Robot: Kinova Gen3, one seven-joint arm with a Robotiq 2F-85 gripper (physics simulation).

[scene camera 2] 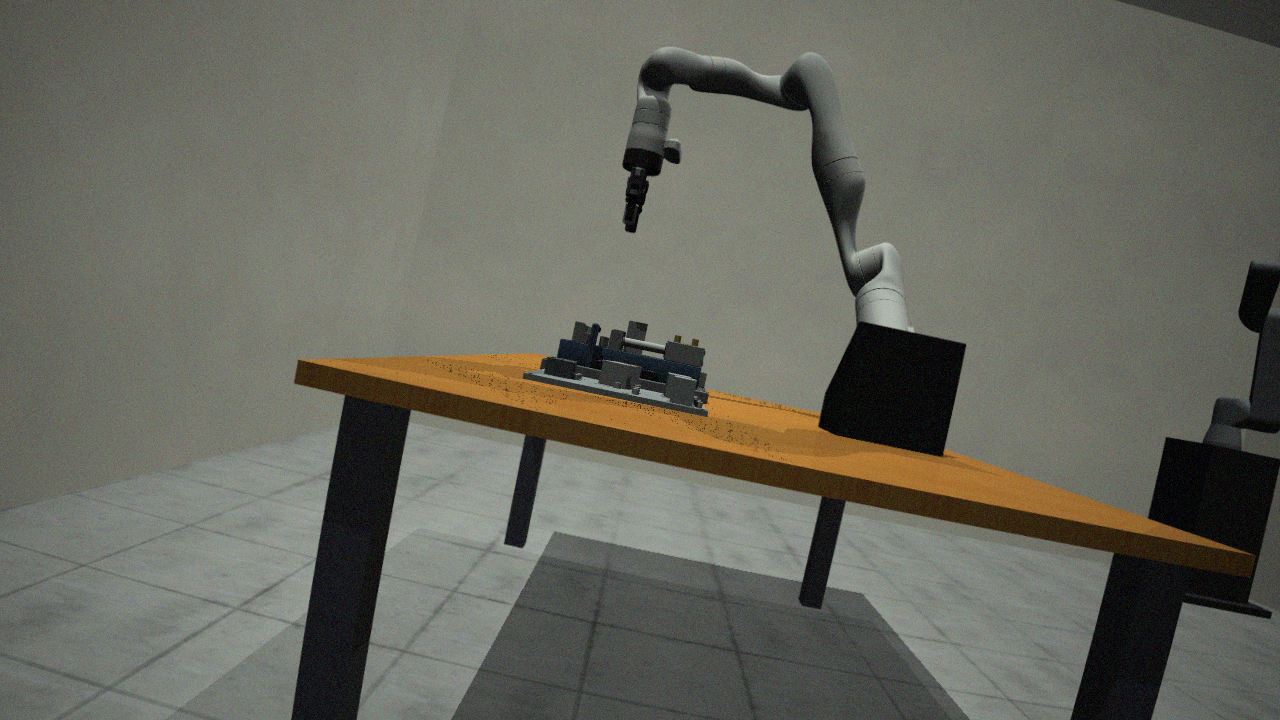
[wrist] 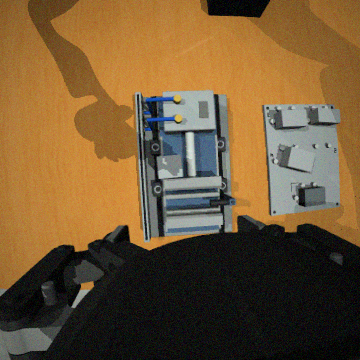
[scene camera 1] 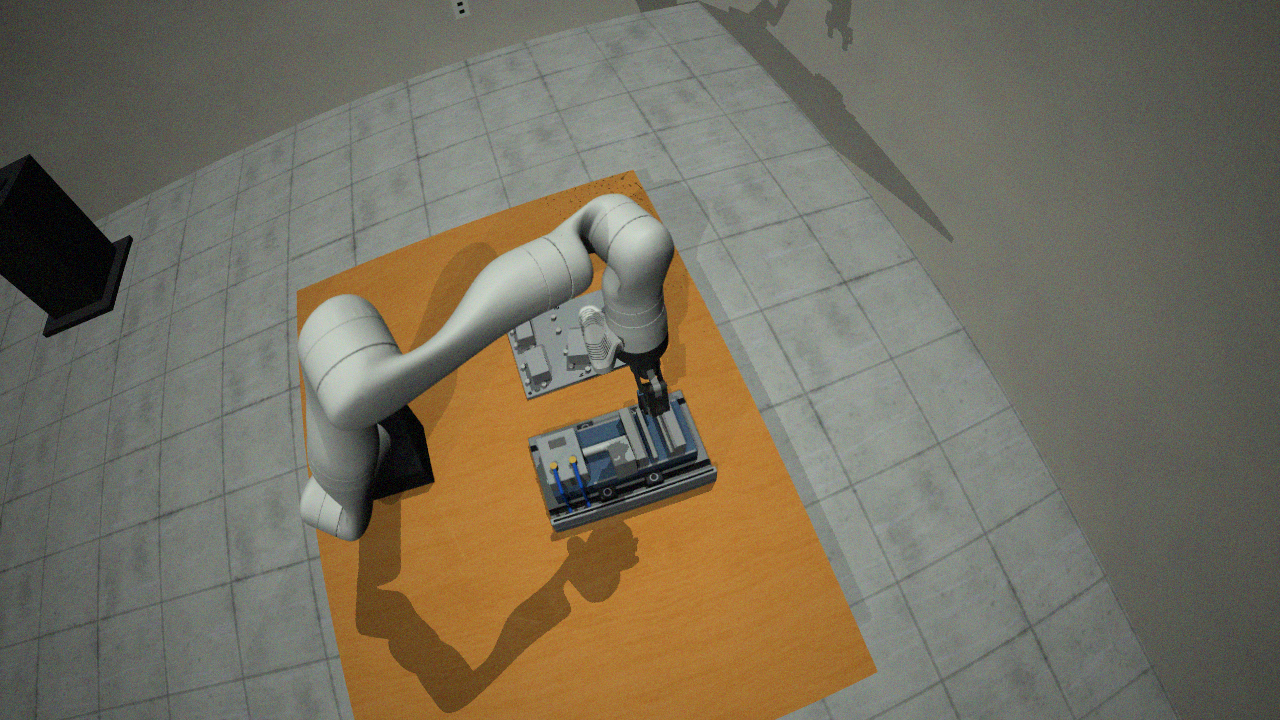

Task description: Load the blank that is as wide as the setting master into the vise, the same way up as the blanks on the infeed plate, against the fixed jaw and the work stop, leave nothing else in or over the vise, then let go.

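Frame: origin at the arm's base, x back, y right, z up, level; millimetres.
Seen in the pictures: gripper, between the fingertips: (scene camera 2: 629, 228) (wrist: 183, 232) (scene camera 1: 644, 386); arm's base, origin of its link: (scene camera 2: 887, 373).
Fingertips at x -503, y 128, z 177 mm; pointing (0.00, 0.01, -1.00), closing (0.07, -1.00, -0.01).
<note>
Pixels of each thing's top centre, then the offset from my fingertips to it. Level surfaces: height alone.
- vise, centre of its top: (scene camera 1: 615, 440) (wrist: 189, 164) (scene camera 2: 636, 332) dy -21, dx +58, dz -194 mm
- black work stop, centre of its top: (scene camera 1: 644, 403) (wrist: 219, 202) dy -76, dx -9, dz -197 mm
- loose light grey block, centre of its top: (wrist: 169, 166) (scene camera 1: 621, 452) (scene camera 2: 638, 322) dy +12, dx +54, dz -174 mm
- infeed plate, centre of its top: (scene camera 2: 618, 387) (scene camera 1: 574, 338) (wrist: 305, 157) dy -304, dx +77, dz -285 mm
- skewed blank, centre of its top: (scene camera 2: 622, 363) (scene camera 1: 578, 341) (wrist: 301, 158) dy -269, dx +72, dz -250 mm
- dark block, centre of its top: (scene camera 2: 562, 359) (wrist: 315, 196) dy -314, dx -12, dz -261 mm
- orange table, height of its surface: dz -294 mm
The vise (wrist: 205, 157) (scene camera 1: 622, 456) (scene camera 2: 626, 367) stands mid-table, with its two jaws (wrist: 193, 183) near the bottom of the wrist view and a black work stop (wrist: 221, 202) at their right. A loose light grey block (wrist: 169, 166) lies on the vise's left side, beside the screw. The infeed plate (wrist: 328, 171) (scene camera 1: 563, 376) carries two upright grey blanks (wrist: 290, 118) (wrist: 323, 116), one skewed blank (wrist: 296, 158) and a dark block (wrist: 311, 196). My gripper (scene camera 1: 652, 393) (scene camera 2: 632, 215) is open and empty, high above the vise's jaw end.
The arm's black pedestal (scene camera 1: 402, 452) (scene camera 2: 890, 385) (wrist: 237, 7) stands on the orange table (scene camera 2: 805, 447) behind the vise. A black stand (scene camera 1: 53, 242) is on the floor far left. Another robot (scene camera 2: 1253, 357) stands beyond the table's right end.
</note>
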